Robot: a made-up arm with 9 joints. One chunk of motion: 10 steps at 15 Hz.
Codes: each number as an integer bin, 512 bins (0 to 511) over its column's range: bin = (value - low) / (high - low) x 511, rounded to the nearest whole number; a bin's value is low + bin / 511 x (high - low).
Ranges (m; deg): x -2.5..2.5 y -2.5..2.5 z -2.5..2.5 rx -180..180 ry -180..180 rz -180..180
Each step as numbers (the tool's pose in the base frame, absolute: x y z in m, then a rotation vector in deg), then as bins.
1 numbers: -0.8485 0.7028 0.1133 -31.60 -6.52 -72.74
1 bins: 169 327 267 211 246 152
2 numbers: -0.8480 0.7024 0.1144 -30.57 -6.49 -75.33
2 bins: 169 327 267 212 246 149
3 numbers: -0.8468 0.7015 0.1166 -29.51 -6.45 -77.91
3 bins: 169 327 267 214 246 145
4 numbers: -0.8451 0.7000 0.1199 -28.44 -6.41 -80.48
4 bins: 169 327 268 215 246 141
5 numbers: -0.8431 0.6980 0.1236 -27.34 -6.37 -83.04
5 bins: 169 327 268 217 246 138
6 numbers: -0.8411 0.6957 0.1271 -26.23 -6.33 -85.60
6 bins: 170 327 268 218 247 134
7 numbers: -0.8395 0.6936 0.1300 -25.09 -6.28 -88.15
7 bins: 170 326 269 220 247 130
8 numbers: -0.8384 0.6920 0.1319 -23.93 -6.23 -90.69
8 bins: 170 326 269 222 247 127
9 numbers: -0.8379 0.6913 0.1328 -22.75 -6.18 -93.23
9 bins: 170 326 269 223 247 123
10 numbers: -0.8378 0.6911 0.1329 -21.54 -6.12 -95.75
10 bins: 170 326 269 225 247 120
